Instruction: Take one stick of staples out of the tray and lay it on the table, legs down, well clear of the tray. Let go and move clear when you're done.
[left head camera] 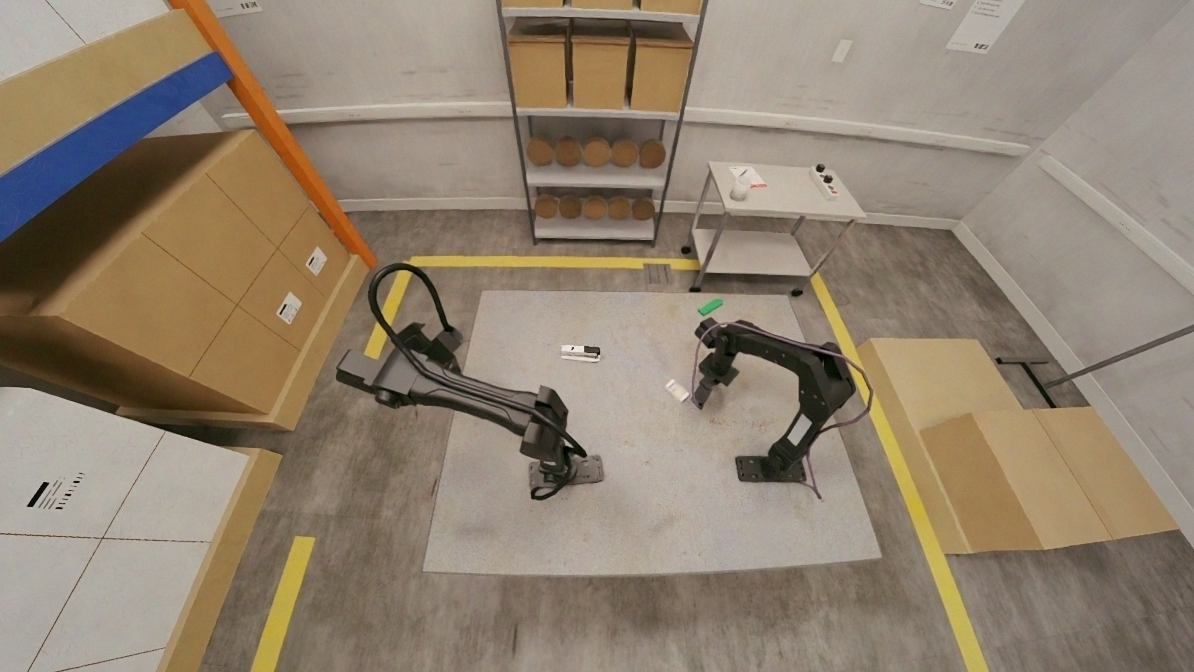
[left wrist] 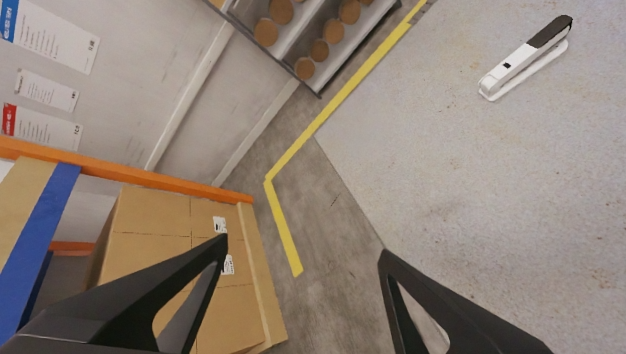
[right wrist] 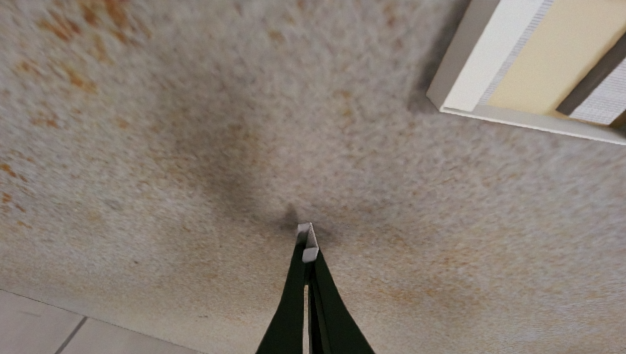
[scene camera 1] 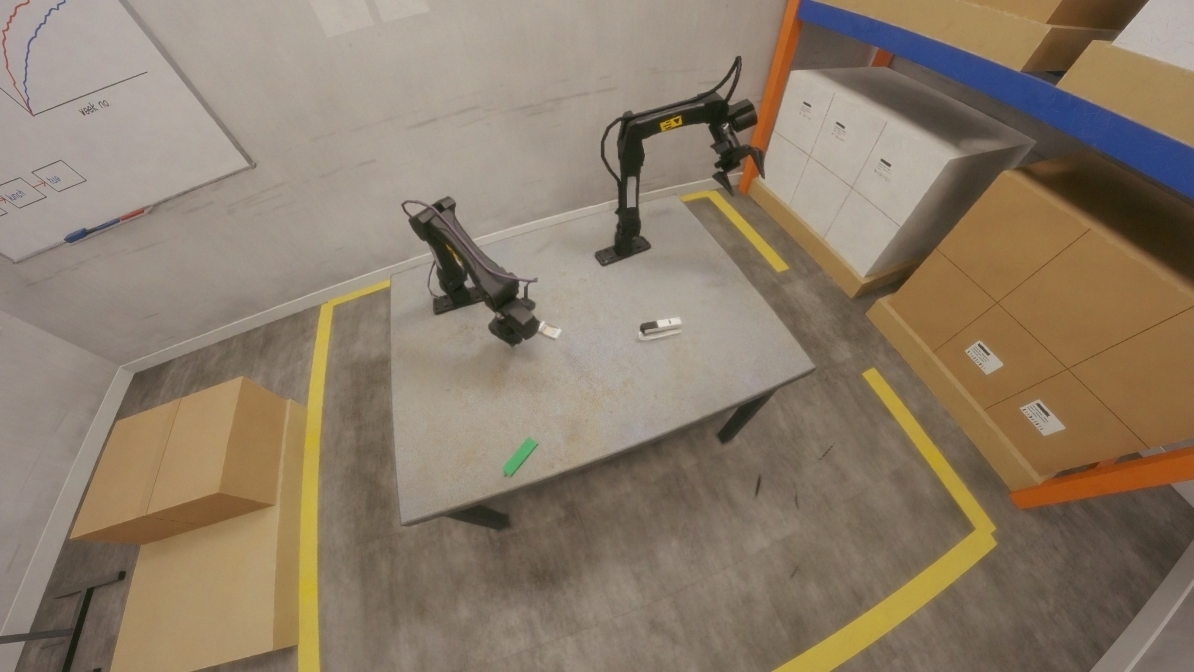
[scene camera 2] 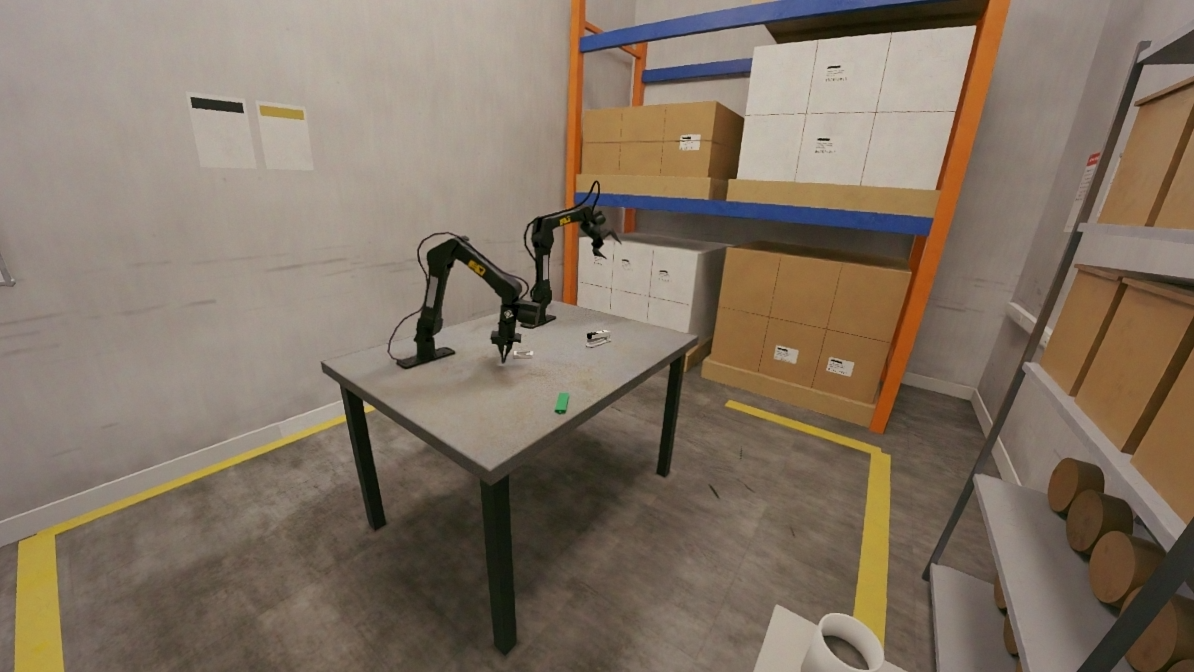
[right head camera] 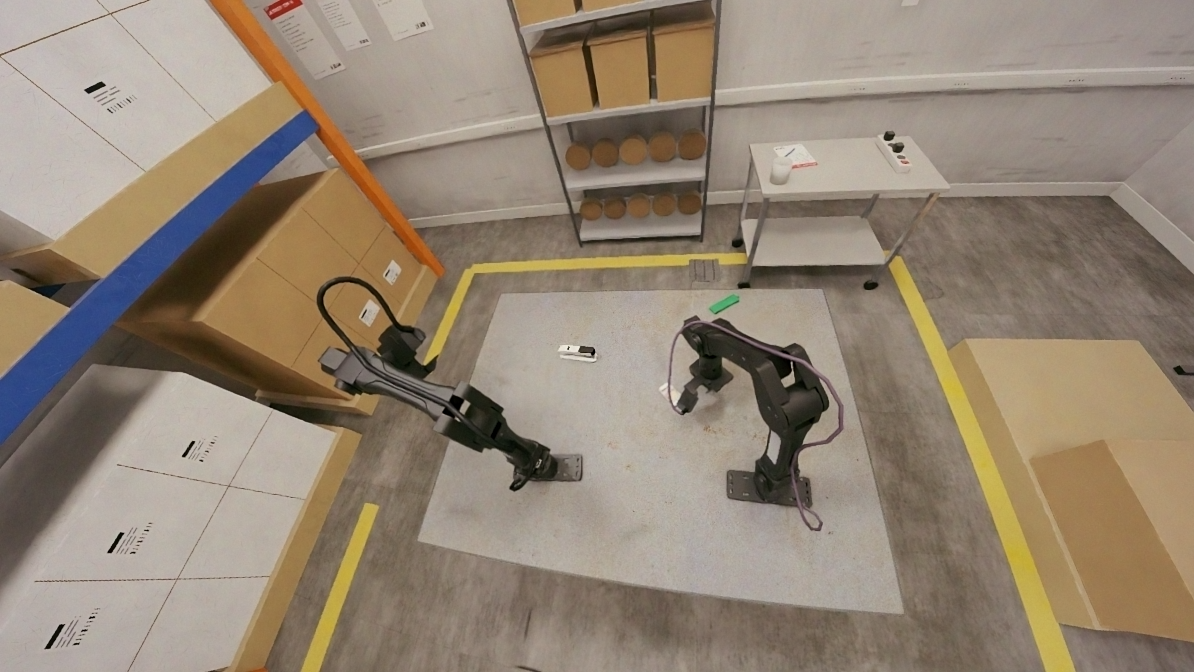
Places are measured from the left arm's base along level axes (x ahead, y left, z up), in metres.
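Where they show: left gripper, fingertip midpoint: (left wrist: 305,249) (scene camera 1: 748,187) (scene camera 2: 614,251) (right head camera: 424,341); right gripper, fingertip midpoint: (left head camera: 712,384) (right wrist: 305,251) (scene camera 1: 513,344) (scene camera 2: 503,361) (right head camera: 710,388); left arm's base, link origin: (left head camera: 565,472) (scene camera 1: 623,251) (scene camera 2: 538,322) (right head camera: 547,467); right arm's base, link origin: (left head camera: 770,469) (scene camera 1: 462,299) (scene camera 2: 427,358) (right head camera: 767,488).
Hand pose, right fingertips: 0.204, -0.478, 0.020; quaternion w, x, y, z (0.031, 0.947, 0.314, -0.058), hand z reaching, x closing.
Note:
Things, the pixels of their top centre, and the offset from my right fingertips, as dx, dy, dz. Level surfaces: height alone.
- stick, top centre: (right wrist: 301,271) -0.003, +0.003, +0.013
- table, surface height: dz -0.020
- white stapler with a dark end, top centre: (left wrist: 523,48) (scene camera 1: 662,321) (left head camera: 580,347) (right head camera: 574,347) (scene camera 2: 599,330) +0.156, +0.403, +0.036
- green block, top centre: (scene camera 1: 518,457) (scene camera 2: 562,401) (right head camera: 725,302) (left head camera: 711,305) +0.314, -0.103, -0.010
My right gripper (left head camera: 698,405) (scene camera 2: 504,358) (right wrist: 305,251) is shut on a stick of staples. The stick (right wrist: 304,230) shows end-on at the fingertips in the right wrist view, small and grey-white, low over the table (left head camera: 635,534). Whether it touches the table, I cannot tell. The white tray (left head camera: 683,399) (scene camera 1: 554,336) (right wrist: 450,75) lies beside the gripper, apart from the held stick. Grey staple sticks (right wrist: 602,97) show inside the tray, partly cut off. My left gripper (scene camera 1: 741,171) (left wrist: 305,249) is open and empty, raised beyond the table's edge, far from the tray.
A white stapler with a dark end (left head camera: 579,352) (scene camera 1: 660,328) (left wrist: 525,57) stands on the table between the arms' reach. A green block (left head camera: 710,306) (scene camera 1: 520,456) (scene camera 2: 562,403) lies near the table edge farthest from the arm bases.

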